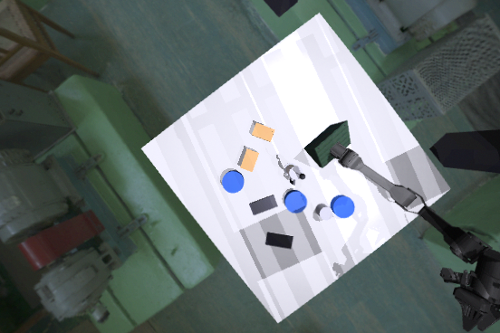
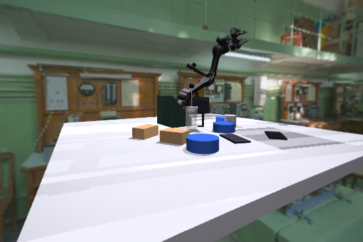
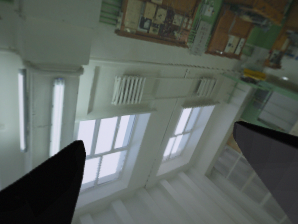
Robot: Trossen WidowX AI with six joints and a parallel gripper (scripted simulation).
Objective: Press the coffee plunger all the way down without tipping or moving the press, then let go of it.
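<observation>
Now: the coffee press 60 mm ahead of my gripper tip, 520 mm to the right of it and 490 mm below it.
</observation>
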